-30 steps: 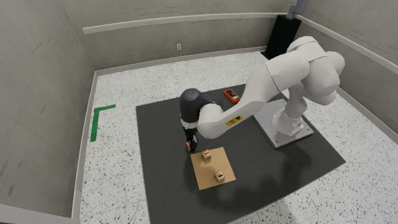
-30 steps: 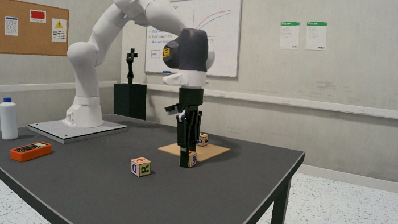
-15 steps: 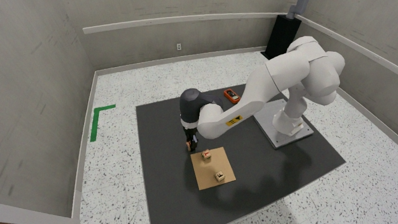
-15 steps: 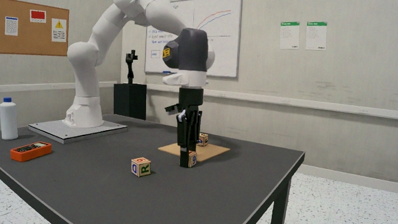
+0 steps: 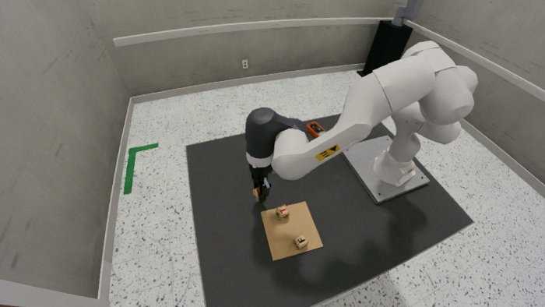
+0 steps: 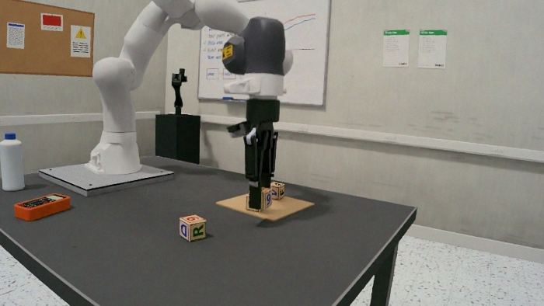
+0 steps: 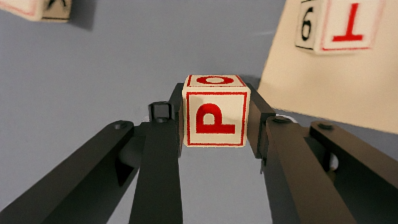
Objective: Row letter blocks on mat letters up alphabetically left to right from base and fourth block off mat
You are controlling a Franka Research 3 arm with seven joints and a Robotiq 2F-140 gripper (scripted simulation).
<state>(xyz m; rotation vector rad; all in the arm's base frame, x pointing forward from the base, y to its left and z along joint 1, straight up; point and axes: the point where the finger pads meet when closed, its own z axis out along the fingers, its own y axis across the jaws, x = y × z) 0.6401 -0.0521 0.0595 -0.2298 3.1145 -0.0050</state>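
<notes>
Right now the tan mat is 150 mm to the left of my hand, 80 mm below it and 80 mm behind it. The rest, counted from my hand: white bottle 720 mm behind, 290 mm to the right; orange meter 440 mm behind, 320 mm to the right, 70 mm below; T block 90 mm to the left, 70 mm behind, 60 mm below.
</notes>
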